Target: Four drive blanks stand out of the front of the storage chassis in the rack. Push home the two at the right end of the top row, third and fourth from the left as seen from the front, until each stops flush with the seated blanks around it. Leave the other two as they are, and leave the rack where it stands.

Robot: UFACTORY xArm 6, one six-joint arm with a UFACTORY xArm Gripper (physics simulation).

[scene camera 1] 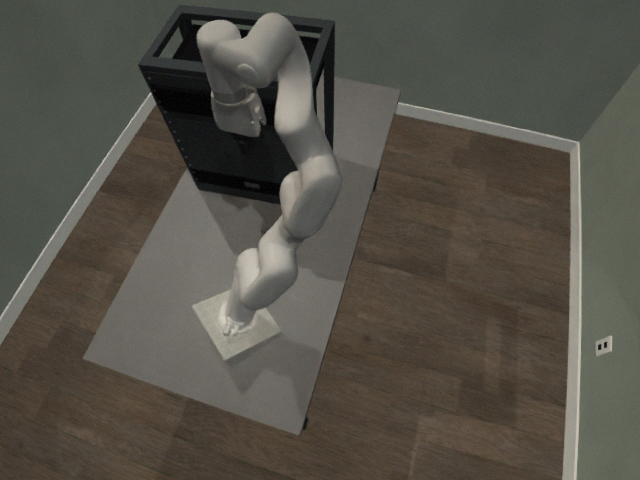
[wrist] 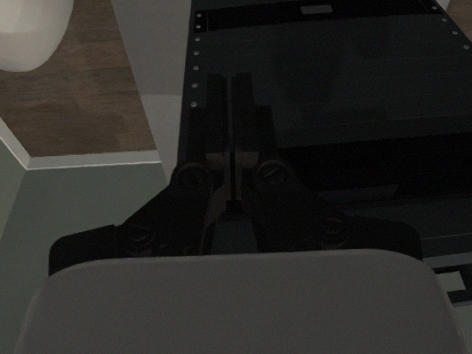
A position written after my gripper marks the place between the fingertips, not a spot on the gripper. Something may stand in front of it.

Observation:
In view: my gripper [scene camera 1: 247, 150] and a dark rack [scene camera 1: 180, 86].
The dark rack also shows in the wrist view [wrist: 364, 107]. My gripper is seen too in the wrist view [wrist: 229, 101].

